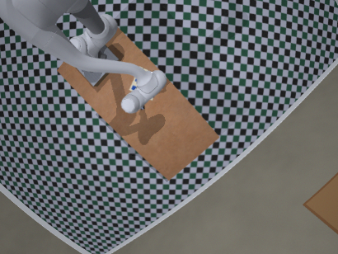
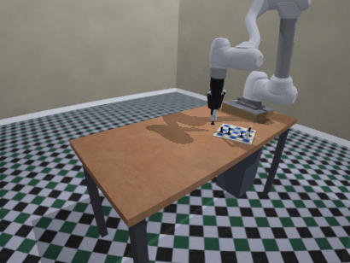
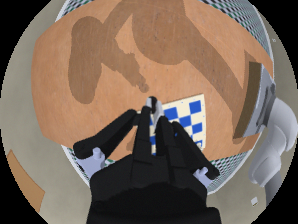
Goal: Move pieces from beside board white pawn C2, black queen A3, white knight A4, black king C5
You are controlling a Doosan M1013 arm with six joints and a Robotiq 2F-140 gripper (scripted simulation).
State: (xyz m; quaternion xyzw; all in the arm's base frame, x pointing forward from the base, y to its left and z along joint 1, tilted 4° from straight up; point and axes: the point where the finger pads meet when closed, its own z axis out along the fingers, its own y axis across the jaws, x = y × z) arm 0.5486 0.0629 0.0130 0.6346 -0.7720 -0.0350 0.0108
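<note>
My hand is 20 cm to the right of the white knight, 8 cm past it and 8 cm above it. Round my hand: black chess piece 3 cm below; blue-and-white chessboard 11 cm to the left, 10 cm below, 9 cm behind; small white piece 12 cm behind, 10 cm to the left, 8 cm below.
</note>
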